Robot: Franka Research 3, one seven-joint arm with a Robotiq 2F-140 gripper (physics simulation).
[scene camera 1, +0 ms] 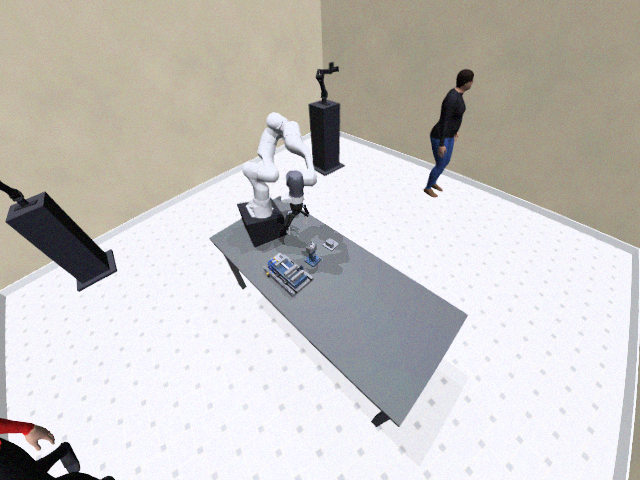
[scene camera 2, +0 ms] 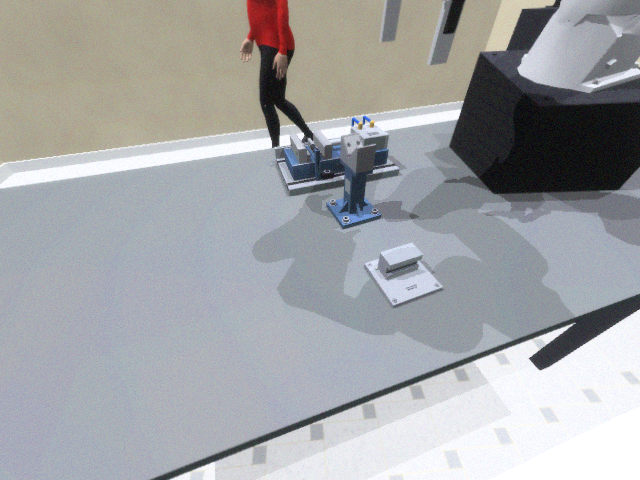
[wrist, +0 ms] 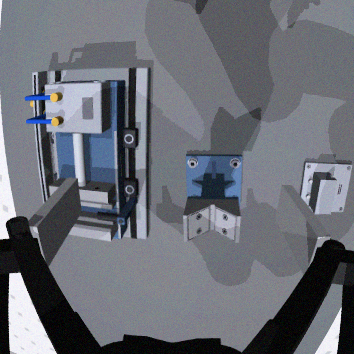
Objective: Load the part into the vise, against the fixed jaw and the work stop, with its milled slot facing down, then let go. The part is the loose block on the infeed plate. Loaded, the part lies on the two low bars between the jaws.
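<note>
The part, a light grey block (scene camera 1: 329, 241) (scene camera 2: 401, 257) (wrist: 327, 194), rests on the pale infeed plate (scene camera 2: 413, 292) (wrist: 344, 172). In scene camera 2 a dark groove shows low on its near side. The vise (scene camera 1: 288, 274) (wrist: 142, 160) has a moving jaw (scene camera 2: 321, 144) (wrist: 97, 192) on a rod and a fixed jaw (scene camera 2: 298, 149) (wrist: 92, 231) at its end. A blue work stop (scene camera 2: 317, 165) (wrist: 126, 214) stands at its side. No block is seen between the jaws; the low bars are hard to make out. My gripper (scene camera 1: 296, 223) (wrist: 178, 199) is open and empty, high above the table.
A blue stand (scene camera 1: 312, 260) (scene camera 2: 355, 191) (wrist: 214, 175) with a grey V-shaped head (scene camera 2: 357, 153) (wrist: 212, 220) stands between the vise and the infeed plate. The black robot base (scene camera 1: 263, 227) (scene camera 2: 558, 139) is at the table's end. Two people stand away from the table (scene camera 1: 372, 310).
</note>
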